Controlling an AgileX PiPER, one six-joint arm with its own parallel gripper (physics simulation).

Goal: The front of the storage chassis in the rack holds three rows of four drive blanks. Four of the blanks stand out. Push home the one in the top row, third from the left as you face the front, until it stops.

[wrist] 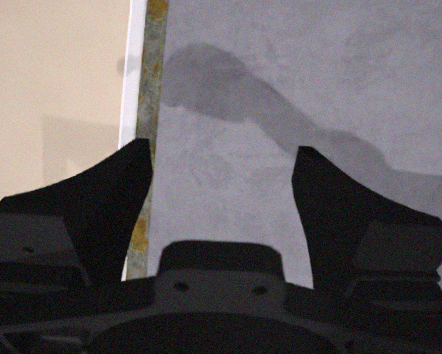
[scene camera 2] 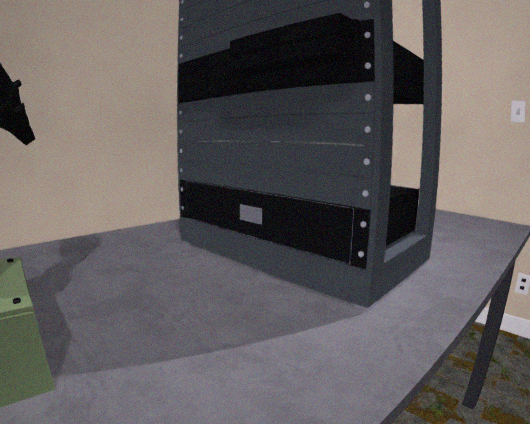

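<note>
The dark grey rack (scene camera 2: 378, 175) stands on the table in the scene view. An upper black unit (scene camera 2: 280, 67) spans its front, with a raised dark shape along its top edge. Single drive blanks, their rows and which ones stand out cannot be made out in the dark. My gripper (wrist: 223, 160) is open, with nothing between the fingers, above the table in the wrist view. A black pointed part of the gripper (scene camera 2: 27, 137) shows at the left edge of the scene view, in the air left of the rack and apart from it. No blanks show in the wrist view.
A lower black unit (scene camera 2: 300, 227) with a pale label sits near the rack's foot. A green box (scene camera 2: 22, 350) stands on the table (scene camera 2: 210, 380) at the front left. The table's right edge drops to a patterned floor (scene camera 2: 490, 370). A beige wall (scene camera 2: 100, 125) rises behind.
</note>
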